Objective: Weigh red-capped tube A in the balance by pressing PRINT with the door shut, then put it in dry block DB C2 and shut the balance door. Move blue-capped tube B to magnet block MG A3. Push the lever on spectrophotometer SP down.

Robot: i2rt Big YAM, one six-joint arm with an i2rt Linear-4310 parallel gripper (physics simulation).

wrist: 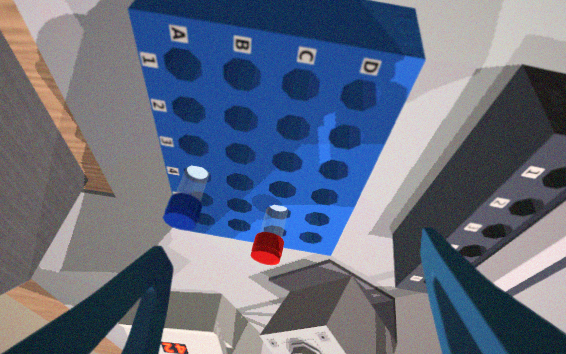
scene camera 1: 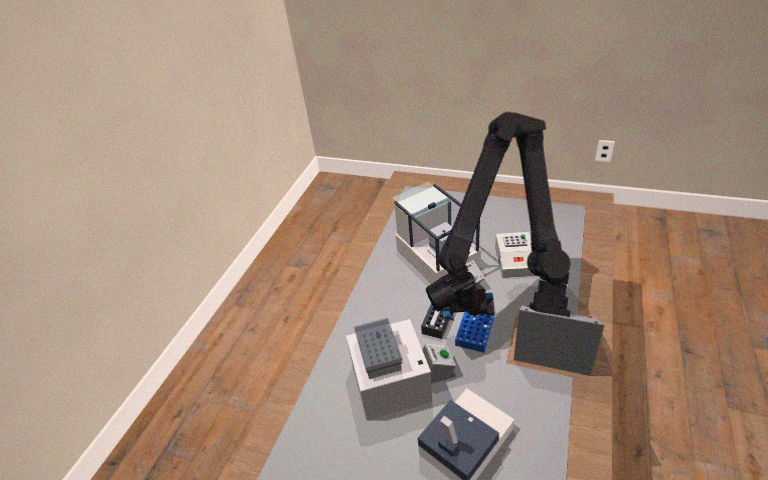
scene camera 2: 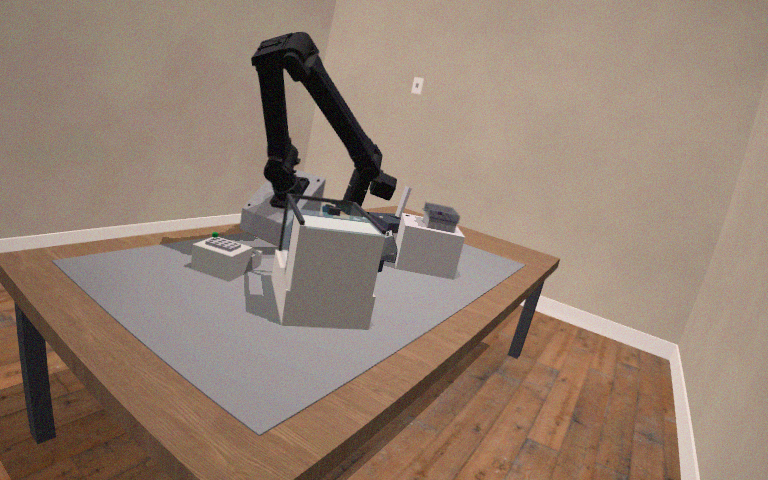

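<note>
My gripper [scene camera 1: 468, 305] [wrist: 287, 248] is open and empty, its teal fingers spread above the near end of the blue rack [scene camera 1: 474, 332] [wrist: 271, 100]. Red-capped tube A [wrist: 267, 248] stands in column C, apparently row 5, between the fingertips in the wrist view. Blue-capped tube B [wrist: 183, 212] stands in column A, apparently row 4, near the left finger. The glass-sided balance [scene camera 1: 416, 260] [scene camera 2: 334, 283] has its top panel slid back. The spectrophotometer [scene camera 1: 481, 438] lever [scene camera 1: 449, 431] [scene camera 2: 404, 200] stands up. Labels DB and MG cannot be read.
A black block [scene camera 1: 428, 329] [wrist: 450, 160] lies beside the rack. A white box [scene camera 1: 396, 396] [scene camera 2: 430, 251] carries a grey well block [scene camera 1: 379, 348] [scene camera 2: 441, 216]. A small green-button box [scene camera 1: 441, 367] stands beside it. A keypad box [scene camera 1: 512, 266] [scene camera 2: 220, 260] stands by the balance.
</note>
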